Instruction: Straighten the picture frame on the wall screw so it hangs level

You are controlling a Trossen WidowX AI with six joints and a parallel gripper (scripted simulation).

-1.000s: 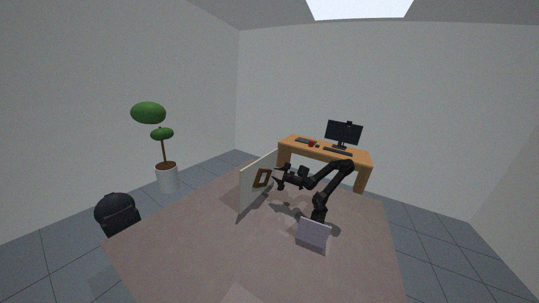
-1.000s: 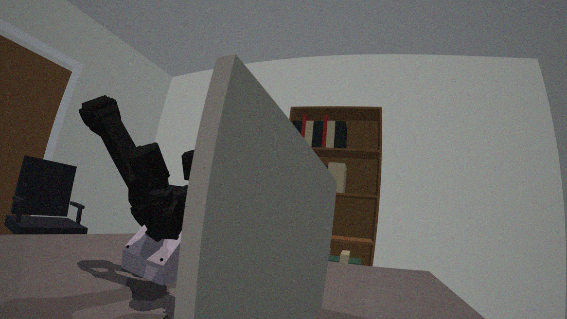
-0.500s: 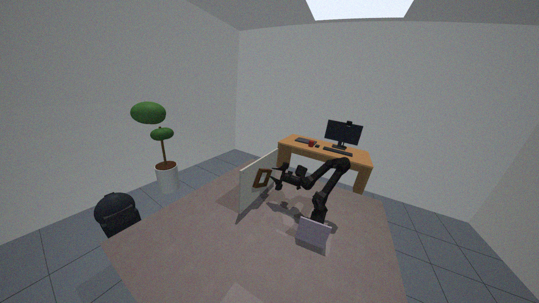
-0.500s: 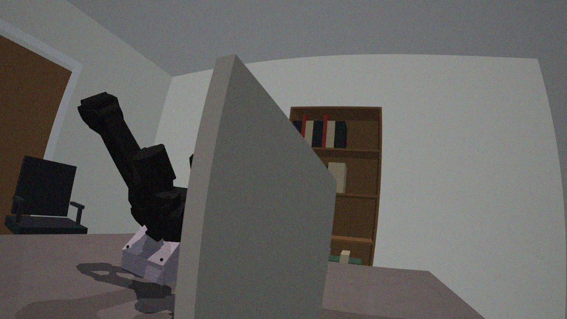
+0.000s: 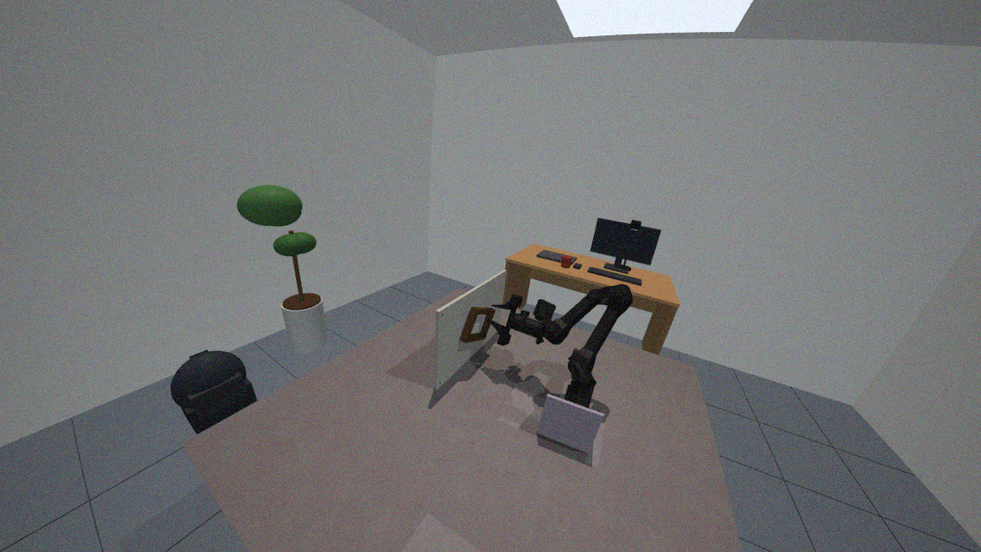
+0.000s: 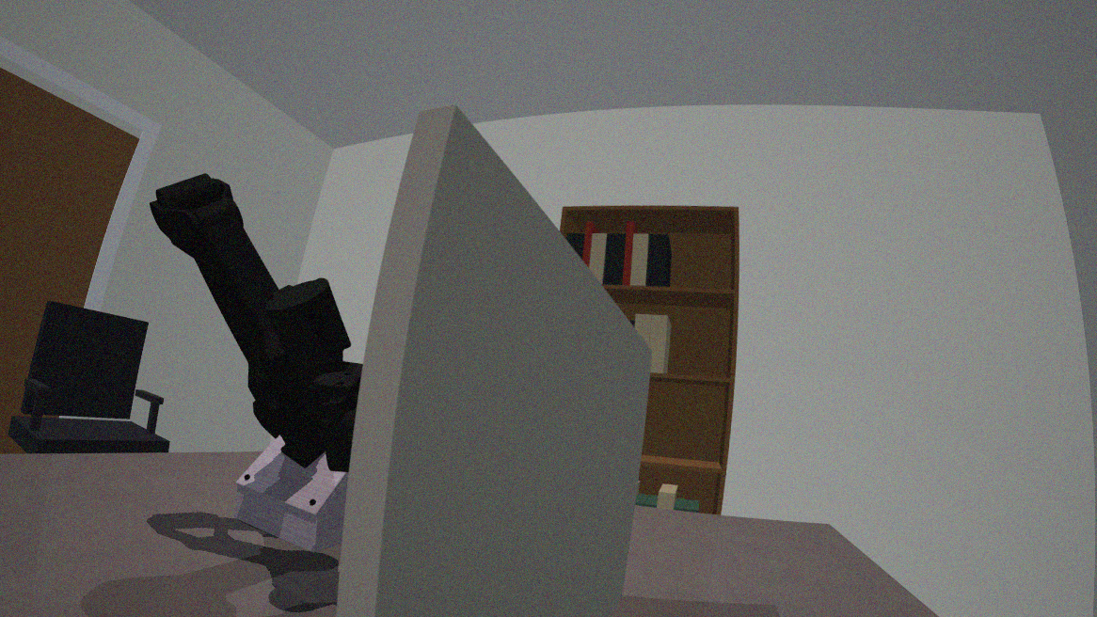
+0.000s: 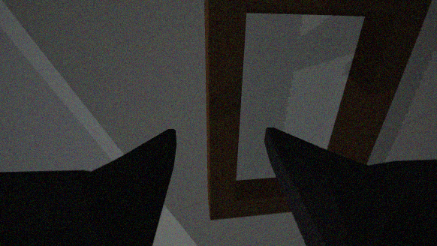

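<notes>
The brown wooden picture frame lies 3 cm ahead of my gripper tip, 3 cm to the left of it and 5 cm below it. From my gripper tip the other things lie so: wall panel (5 cm ahead, 1 cm to the left, 6 cm below).
</notes>
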